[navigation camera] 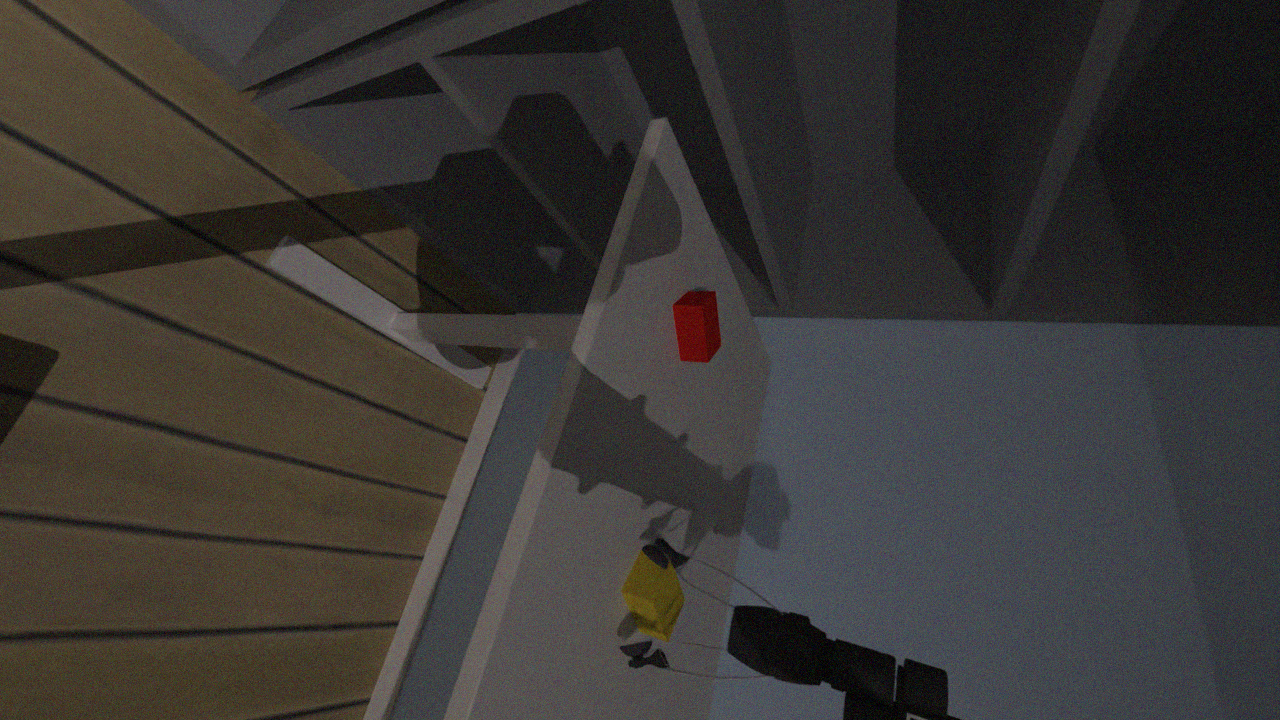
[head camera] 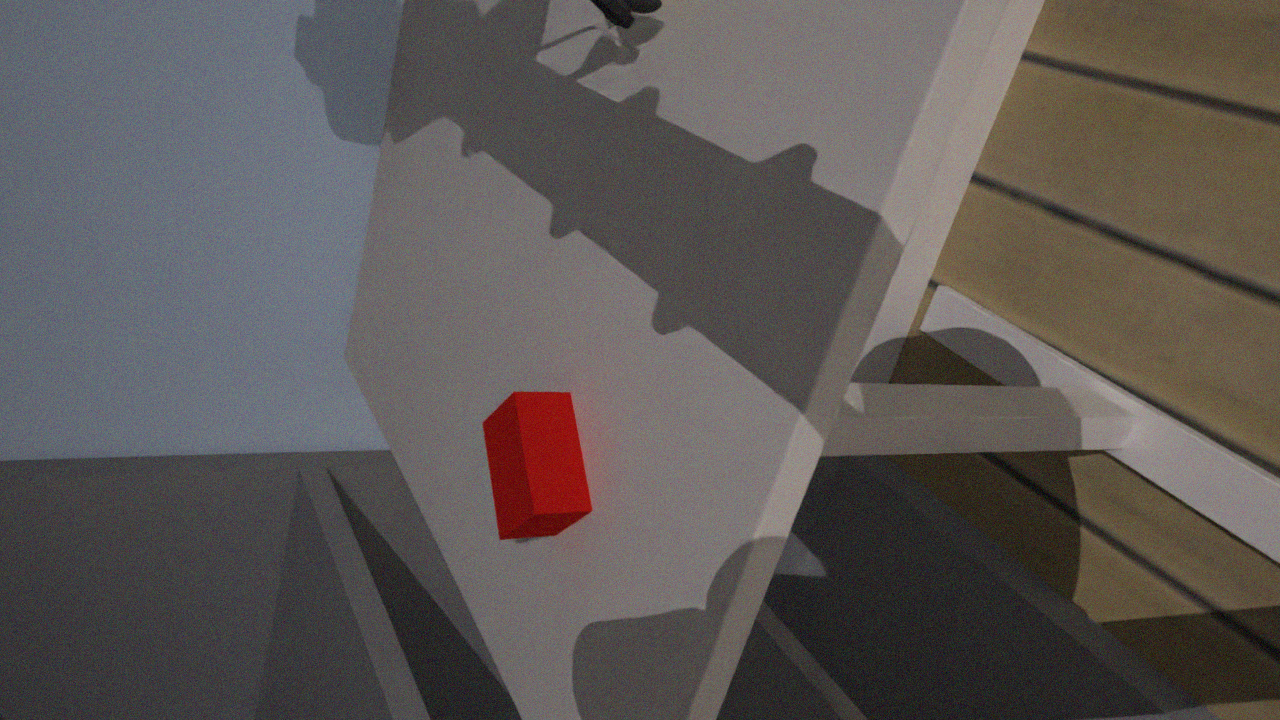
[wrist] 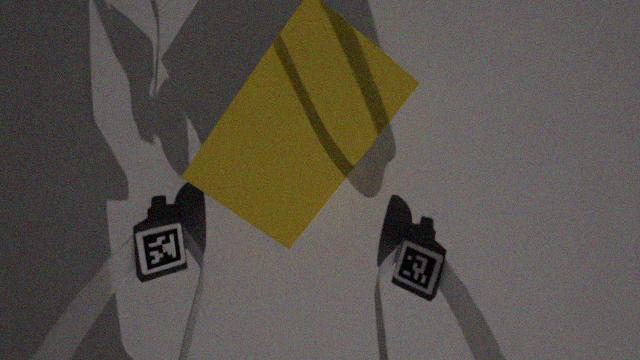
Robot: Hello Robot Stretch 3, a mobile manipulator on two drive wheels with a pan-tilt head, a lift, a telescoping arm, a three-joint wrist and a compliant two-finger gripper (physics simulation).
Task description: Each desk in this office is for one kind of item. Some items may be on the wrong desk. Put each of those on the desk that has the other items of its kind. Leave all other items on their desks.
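Frame: origin at the robot's base, x back, y right, z up, level; centimetres.
Seen in the pictures: gripper, between the fingertips: [navigation camera: 632, 595] [wrist: 295, 211].
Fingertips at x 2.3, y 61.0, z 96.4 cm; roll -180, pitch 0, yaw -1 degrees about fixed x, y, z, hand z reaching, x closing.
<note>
A point is followed by its place in that frame.
A yellow block [navigation camera: 651, 586] @[x 0.6, y 61.1, z 98.6 cm] [wrist: 260, 135] @[x 0.4, y 65.6, z 99.5 cm] lies on the pale desk top [head camera: 447, 295] @[x -33.8, y 88.7, z 95.0 cm] [navigation camera: 554, 608] @[x 3.7, y 46.0, z 95.0 cm]. My gripper [navigation camera: 654, 604] @[x 2.3, y 61.0, z 96.4 cm] [wrist: 295, 211] @[x 2.3, y 61.0, z 96.4 cm] is open at the block. In the wrist view the block is turned diagonally: its left corner is at the left fingertip, its lowest corner reaches between the fingers, and a gap separates it from the right fingertip. A red block [head camera: 554, 456] @[x -34.0, y 58.6, z 97.2 cm] [navigation camera: 696, 331] @[x -34.1, y 58.6, z 98.2 cm] is on the same desk, apart from the yellow one. Dark fingertip parts show at the top edge of the head view. The other desks cannot be made out.
A blue-grey wall [head camera: 179, 223] @[x -38.9, y 118.6, z 113.8 cm] [navigation camera: 984, 492] @[x -28.6, y 118.4, z 141.3 cm] runs along the desk's back edge. A wood-plank surface [head camera: 1145, 179] @[x -11.2, y 89.2, z 0.0 cm] [navigation camera: 268, 402] @[x -12.0, y 56.7, z 0.0 cm] lies beyond the front edge. Pale desk framing [head camera: 975, 434] @[x -41.7, y 74.4, z 32.4 cm] shows below the top. The arm's shadow crosses the desk between the blocks.
</note>
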